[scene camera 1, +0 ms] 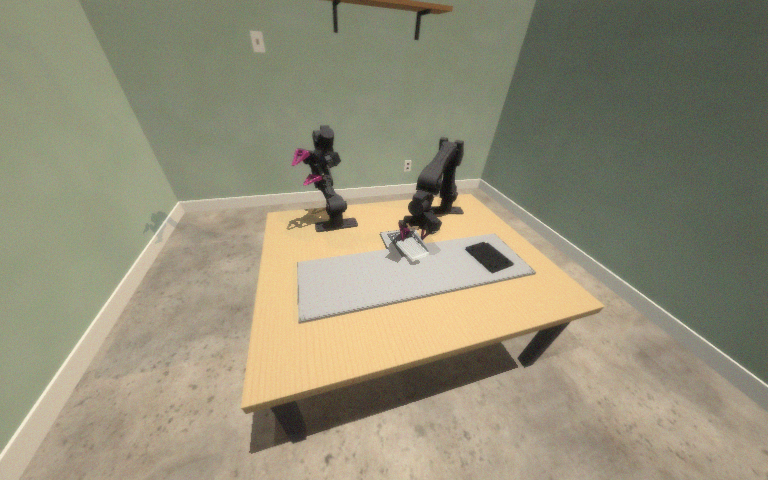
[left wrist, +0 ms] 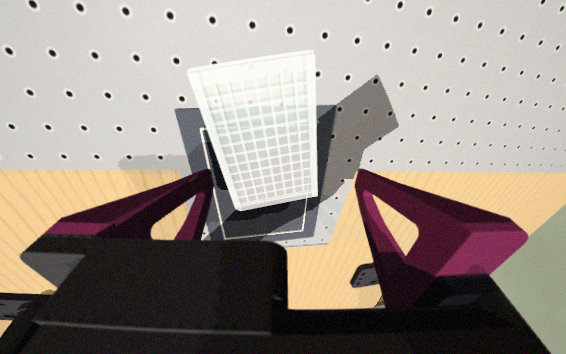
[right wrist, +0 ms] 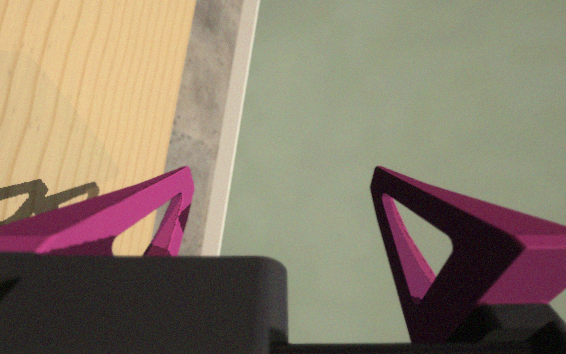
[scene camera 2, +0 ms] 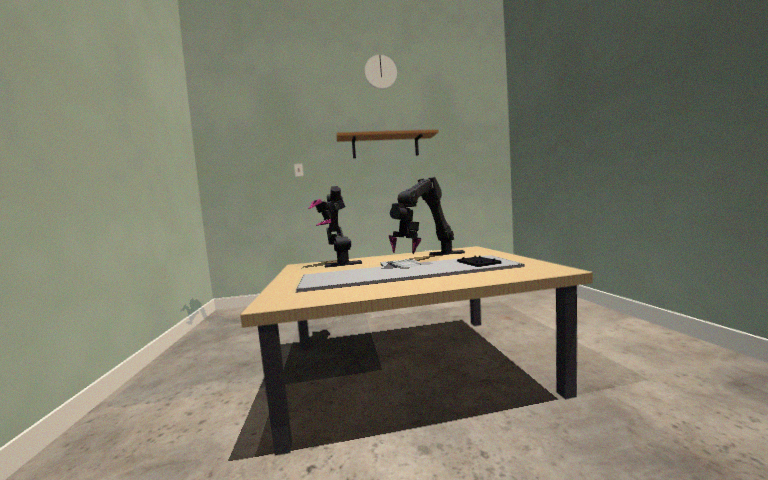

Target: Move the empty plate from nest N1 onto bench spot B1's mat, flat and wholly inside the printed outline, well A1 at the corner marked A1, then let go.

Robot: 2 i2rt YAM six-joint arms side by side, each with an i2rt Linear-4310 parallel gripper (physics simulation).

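Frame: origin at the left arm's base, x back, y right, z up, level; centimetres.
Seen in the pictures: left gripper, fingertip midpoint: (scene camera 1: 412,240) (left wrist: 284,177) (scene camera 2: 403,253); right gripper, fingertip midpoint: (scene camera 1: 298,175) (right wrist: 282,176) (scene camera 2: 312,217); left arm's base at its link origin: (scene camera 1: 444,211) (scene camera 2: 446,253); right arm's base at its link origin: (scene camera 1: 336,225) (scene camera 2: 343,264).
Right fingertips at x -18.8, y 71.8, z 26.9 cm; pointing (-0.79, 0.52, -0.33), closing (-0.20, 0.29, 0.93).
Offsets run from my right fingertips to a thing's middle. Level surfaces: height alone.
The pale, translucent gridded plate {dx -16.5, dy -46.9, dz -24.7 cm} (scene camera 1: 412,249) (left wrist: 265,135) lies askew over the dark mat {dz -25.5 cm} (left wrist: 187,120) with a thin light outline. In the left wrist view its far end reaches past the mat's upper edge onto the grey perforated board, and it crosses the outline. A shadow shows under its near end; whether it lies flat is unclear. The corner mark and well A1 cannot be read. My left gripper (scene camera 1: 414,236) (scene camera 2: 404,251) (left wrist: 284,177) is open above the plate, nothing between its fingers. My right gripper (scene camera 1: 299,174) (scene camera 2: 314,215) (right wrist: 282,176) is open and empty, raised high.
A long grey perforated board {dz -25.6 cm} (scene camera 1: 362,285) (scene camera 2: 351,279) lies across the wooden table {dz -26.9 cm} (scene camera 1: 396,345) (scene camera 2: 396,296). A black rectangular holder {dx -21.5, dy -79.5, dz -24.6 cm} (scene camera 1: 488,256) (scene camera 2: 479,260) sits at its right end in the scene views. A wooden shelf (scene camera 1: 390,4) (scene camera 2: 387,135) hangs on the back wall.
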